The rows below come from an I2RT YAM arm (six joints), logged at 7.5 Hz.
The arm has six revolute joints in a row. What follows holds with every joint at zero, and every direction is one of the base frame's. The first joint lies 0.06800 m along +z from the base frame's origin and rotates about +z. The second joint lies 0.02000 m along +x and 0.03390 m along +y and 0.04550 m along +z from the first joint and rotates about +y. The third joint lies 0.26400 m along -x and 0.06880 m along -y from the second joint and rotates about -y. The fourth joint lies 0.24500 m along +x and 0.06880 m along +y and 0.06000 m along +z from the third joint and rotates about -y. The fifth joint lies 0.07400 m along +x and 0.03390 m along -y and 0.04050 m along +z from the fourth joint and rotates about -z. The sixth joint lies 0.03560 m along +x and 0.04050 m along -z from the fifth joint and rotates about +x. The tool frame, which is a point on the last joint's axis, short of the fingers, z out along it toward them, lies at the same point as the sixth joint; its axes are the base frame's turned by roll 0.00, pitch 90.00 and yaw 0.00 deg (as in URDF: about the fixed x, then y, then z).
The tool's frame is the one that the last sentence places.
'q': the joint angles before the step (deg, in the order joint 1, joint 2, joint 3, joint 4, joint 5, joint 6). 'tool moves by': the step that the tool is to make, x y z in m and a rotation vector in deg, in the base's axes. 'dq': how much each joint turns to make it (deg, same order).
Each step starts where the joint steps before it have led.
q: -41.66 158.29 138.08 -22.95 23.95 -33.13
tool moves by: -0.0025 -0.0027 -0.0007 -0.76 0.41 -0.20
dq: -0.33 -0.17 -0.67 1.02 0.48 -0.77
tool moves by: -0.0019 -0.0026 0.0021 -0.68 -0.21 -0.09
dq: -0.30 -0.31 -0.38 0.87 0.09 -0.45
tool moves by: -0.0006 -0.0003 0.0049 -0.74 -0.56 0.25
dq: -0.07 -0.86 -0.91 1.12 -0.13 -0.37
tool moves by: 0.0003 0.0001 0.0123 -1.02 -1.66 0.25
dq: 0.00 -1.39 -0.52 0.98 -0.42 0.13
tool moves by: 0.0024 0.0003 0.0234 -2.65 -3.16 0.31
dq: 0.17 -1.98 0.10 2.02 -0.21 0.05
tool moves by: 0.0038 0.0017 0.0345 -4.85 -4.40 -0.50
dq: 0.43 -2.41 0.80 3.34 1.14 -0.09
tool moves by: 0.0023 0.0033 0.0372 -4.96 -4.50 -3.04
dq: 0.57 -1.83 2.50 1.89 3.58 0.97
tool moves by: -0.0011 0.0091 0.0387 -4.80 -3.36 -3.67
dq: 0.84 -3.03 0.79 1.79 4.73 0.15
